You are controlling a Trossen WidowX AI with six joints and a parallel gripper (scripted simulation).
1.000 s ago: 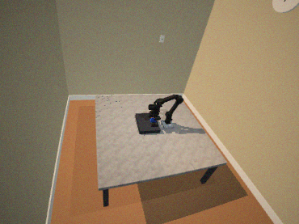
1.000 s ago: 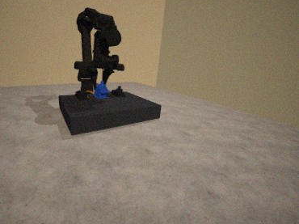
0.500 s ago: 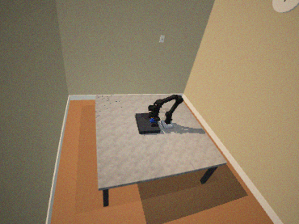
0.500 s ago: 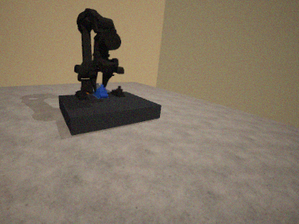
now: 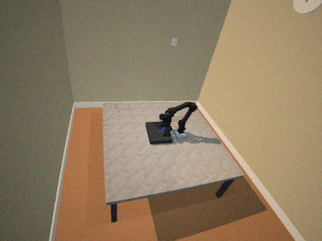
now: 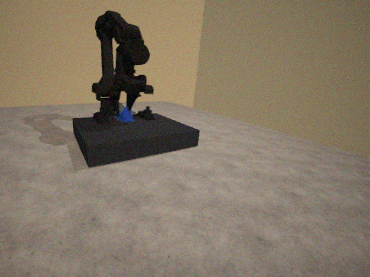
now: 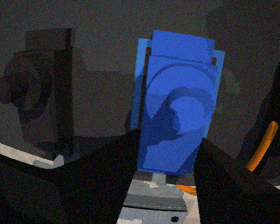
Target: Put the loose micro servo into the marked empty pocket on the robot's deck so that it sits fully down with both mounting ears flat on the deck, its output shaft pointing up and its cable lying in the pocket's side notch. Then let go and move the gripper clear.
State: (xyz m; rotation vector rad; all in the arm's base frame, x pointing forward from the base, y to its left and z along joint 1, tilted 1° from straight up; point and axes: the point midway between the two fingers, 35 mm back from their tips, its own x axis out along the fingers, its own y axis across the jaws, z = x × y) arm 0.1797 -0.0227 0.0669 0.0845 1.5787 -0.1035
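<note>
The dark robot deck is 12 cm ahead of my gripper tip, 2 cm to the right of it and 3 cm below it.
</note>
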